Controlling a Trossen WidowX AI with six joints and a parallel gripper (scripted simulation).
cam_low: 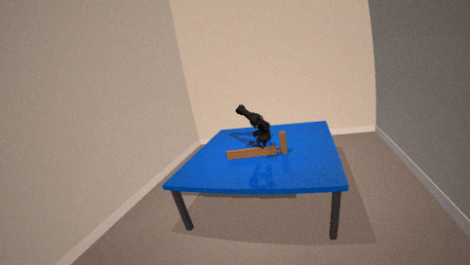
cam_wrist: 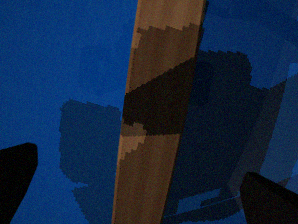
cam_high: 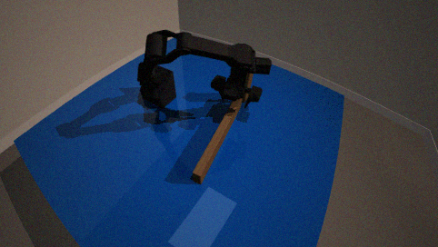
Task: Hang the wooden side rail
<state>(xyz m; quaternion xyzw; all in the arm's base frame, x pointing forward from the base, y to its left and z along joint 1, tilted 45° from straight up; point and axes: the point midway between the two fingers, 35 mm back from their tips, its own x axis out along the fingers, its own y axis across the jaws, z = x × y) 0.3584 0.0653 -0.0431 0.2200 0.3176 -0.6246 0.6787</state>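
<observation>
My gripper tip is now 15 cm to the right of the headboard post, 3 cm past it and 1 cm above it.
</observation>
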